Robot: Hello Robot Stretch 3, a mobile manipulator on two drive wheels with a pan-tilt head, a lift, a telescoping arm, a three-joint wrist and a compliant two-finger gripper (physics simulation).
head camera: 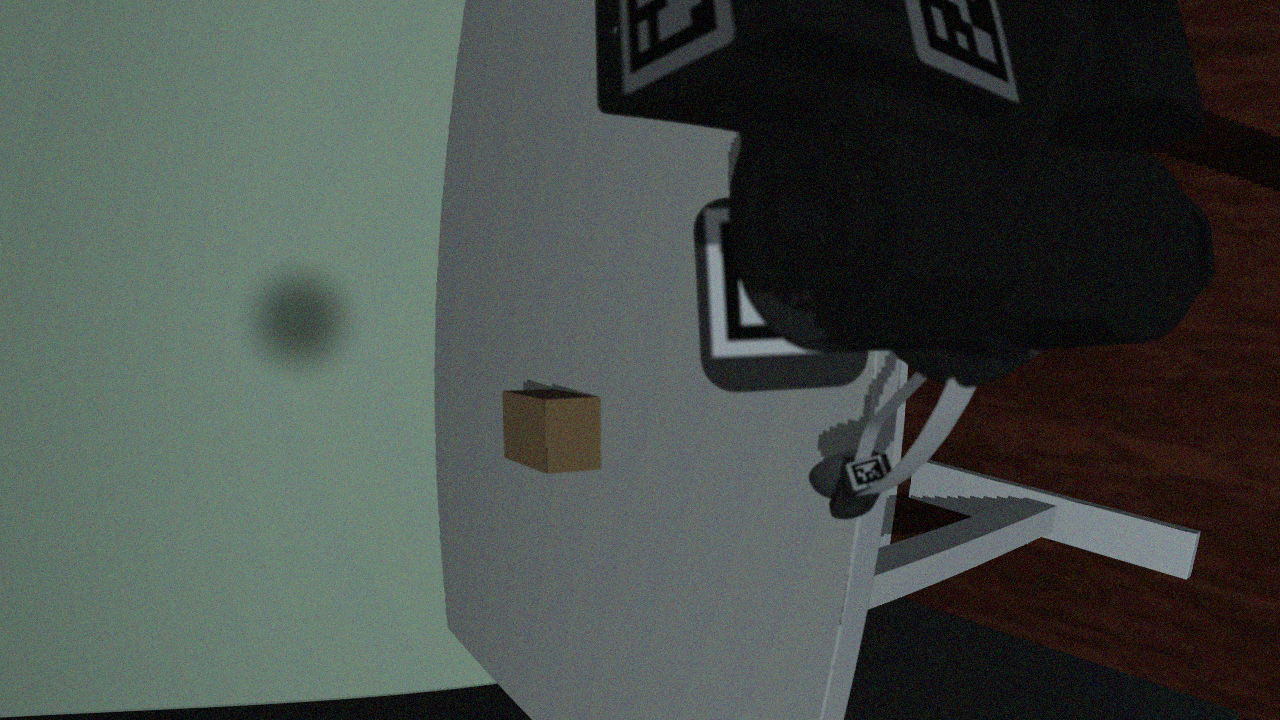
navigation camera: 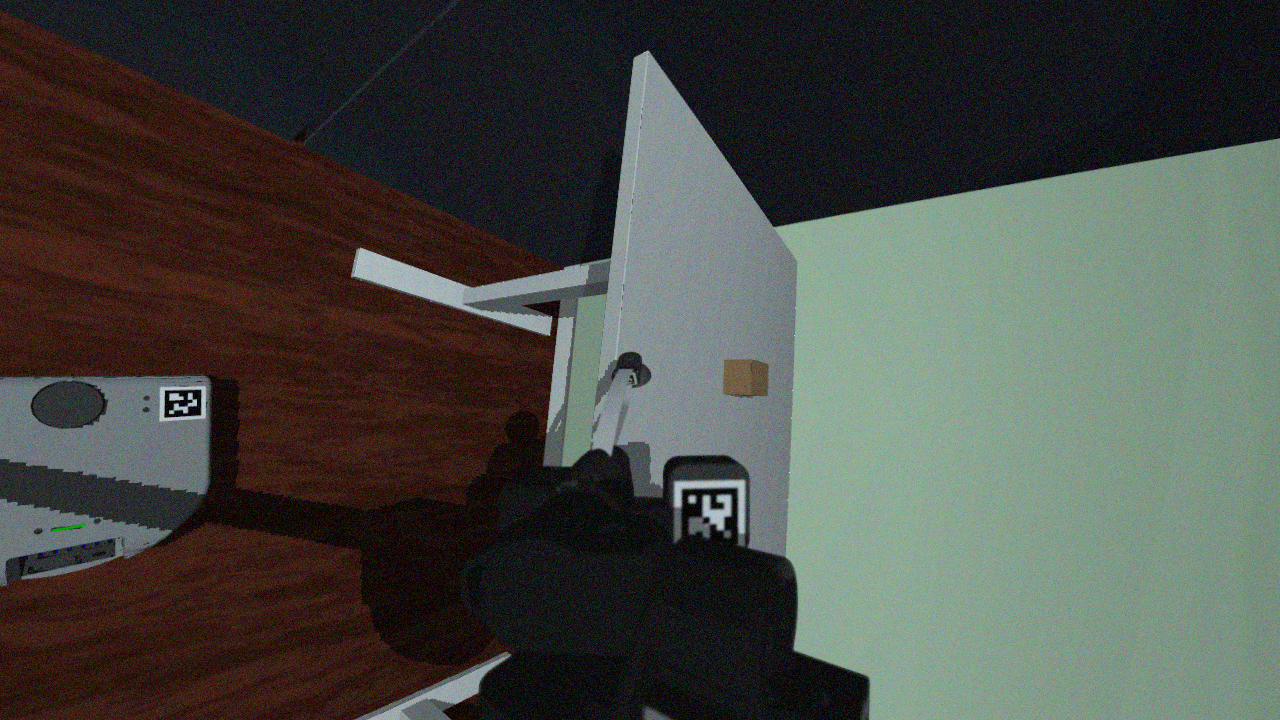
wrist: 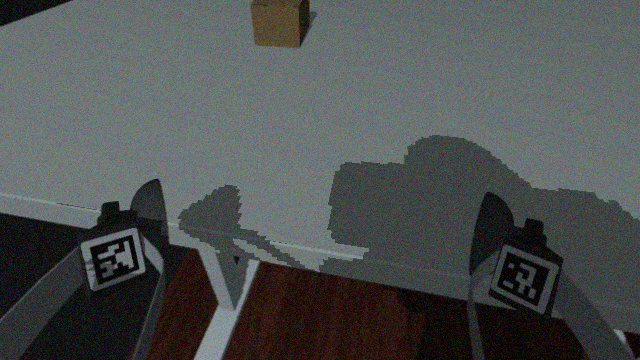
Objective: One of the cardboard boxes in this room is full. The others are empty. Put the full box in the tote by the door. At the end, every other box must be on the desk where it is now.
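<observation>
A small brown cardboard box (head camera: 572, 434) (navigation camera: 744, 377) (wrist: 277, 25) stands on the light grey desk (head camera: 662, 573) (navigation camera: 689, 250) (wrist: 400, 90), toward the wall side. Its contents cannot be made out. My gripper (wrist: 320, 214) is open, with its fingers wide apart and no object between them. It is above the desk's front edge, apart from the box, which lies beyond the fingertips and left of their middle in the wrist view. In the head view the wrist hides part of the gripper, and one finger (head camera: 854, 488) shows. The tote does not show in these views.
A pale green wall (head camera: 179, 537) (navigation camera: 984, 402) runs behind the desk. White desk legs (head camera: 1123, 535) (navigation camera: 407, 282) (wrist: 217, 332) stand on the dark red wood floor (head camera: 1074, 402) (navigation camera: 313, 358) (wrist: 325, 310). My grey base (navigation camera: 183, 452) shows at the left of the navigation view.
</observation>
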